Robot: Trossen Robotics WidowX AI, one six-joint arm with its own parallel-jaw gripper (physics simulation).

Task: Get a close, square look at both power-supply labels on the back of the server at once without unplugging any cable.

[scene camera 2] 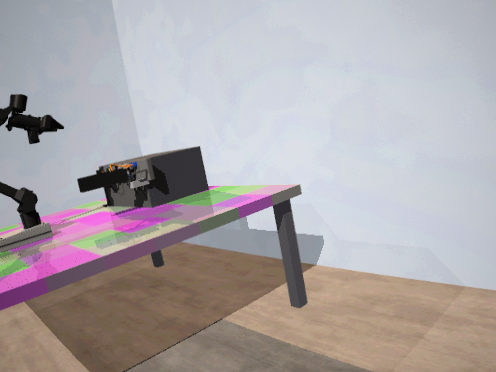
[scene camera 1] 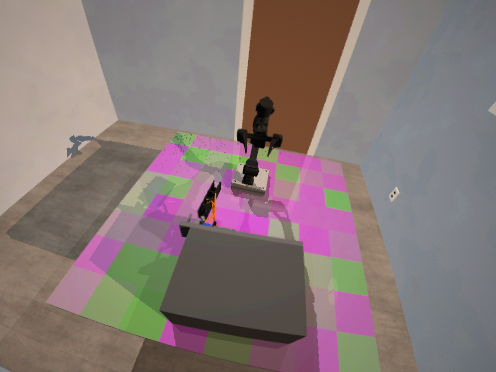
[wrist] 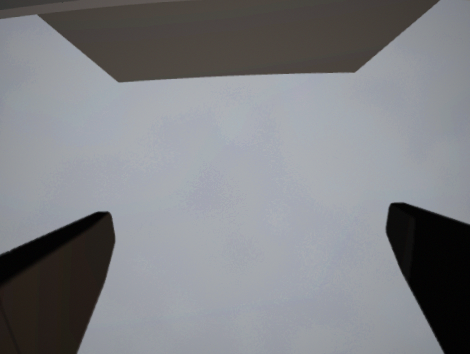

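Where they show: gripper, fingertip midpoint: (scene camera 2: pixel 60 129) (scene camera 1: pixel 256 154) (wrist: pixel 251 222); arm's base, link origin: (scene camera 2: pixel 32 226) (scene camera 1: pixel 248 180).
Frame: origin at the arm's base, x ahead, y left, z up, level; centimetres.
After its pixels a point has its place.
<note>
The server (scene camera 1: pixel 240 280) {x 63.6, y 8.7, z 15.9 cm} (scene camera 2: pixel 182 172) {x 65.8, y -13.4, z 6.1 cm} is a dark grey box on the table; its flat top (wrist: pixel 240 42) {x 60.0, y 8.4, z 15.9 cm} shows upside down along the upper edge of the wrist view. Its back side faces the arm. Orange cables (scene camera 1: pixel 214 209) {x 34.3, y -9.5, z 11.1 cm} run along a black hinged bracket (scene camera 1: pixel 206 204) {x 35.0, y -12.8, z 14.4 cm} (scene camera 2: pixel 102 180) {x 28.1, y -15.0, z 11.5 cm} that sticks out from one end of the back. The power-supply labels cannot be made out in any view. My gripper (scene camera 1: pixel 257 153) {x 21.7, y 4.3, z 35.7 cm} (scene camera 2: pixel 63 127) {x 21.7, y 4.3, z 35.7 cm} (wrist: pixel 251 222) {x 21.7, y 4.3, z 35.7 cm} is open and empty, raised well above the table, on the arm's base side of the server and apart from it.
The checkered pink and green table (scene camera 1: pixel 350 312) {x 59.7, y 56.5, z -4.8 cm} (scene camera 2: pixel 200 222) {x 38.0, y -64.3, z -5.3 cm} carries the arm's pale base plate (scene camera 1: pixel 250 186) {x 4.1, y 2.3, z -0.1 cm} (scene camera 2: pixel 42 234) {x 1.3, y -9.0, z -3.0 cm}. A brown door (scene camera 1: pixel 300 60) stands behind the arm. Pale blue walls surround the table. The bracket projects over the table beside the base.
</note>
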